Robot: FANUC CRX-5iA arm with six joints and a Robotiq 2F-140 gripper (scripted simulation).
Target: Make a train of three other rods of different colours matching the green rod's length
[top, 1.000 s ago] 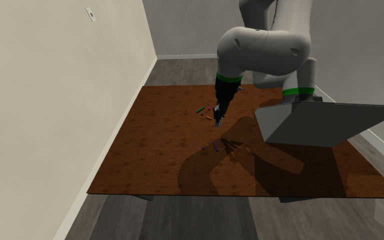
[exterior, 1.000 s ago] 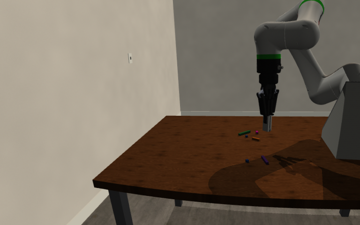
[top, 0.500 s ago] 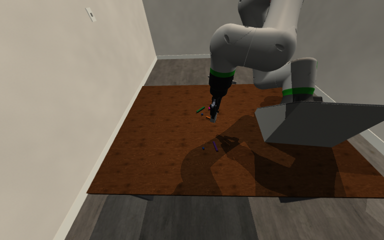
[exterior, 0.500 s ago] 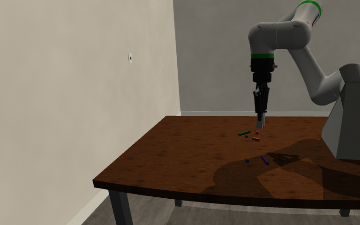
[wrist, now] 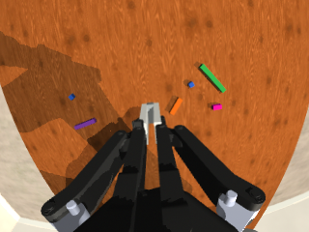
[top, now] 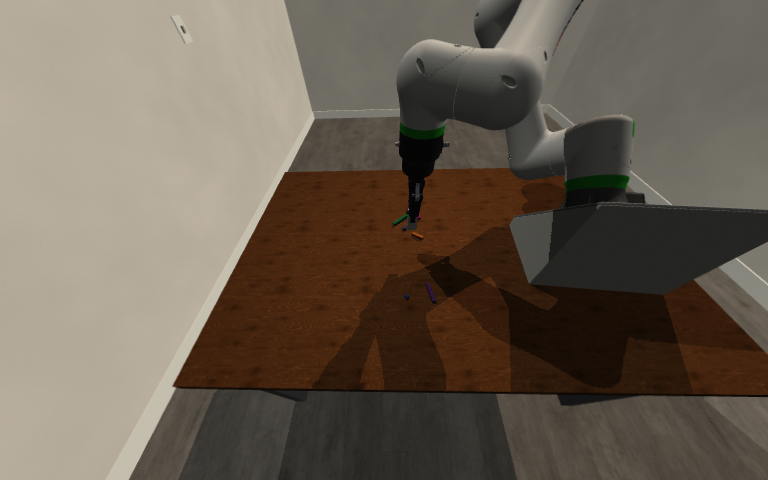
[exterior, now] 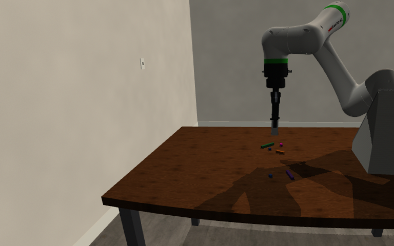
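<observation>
Now: the green rod 20 mm ahead of my hand, 140 mm to the right of it and 130 mm below it. The rest, counted from my hand: orange rod (30 mm behind, 50 mm to the right, 130 mm below); magenta rod (50 mm behind, 150 mm to the right, 130 mm below); grey rod (30 mm below).
</observation>
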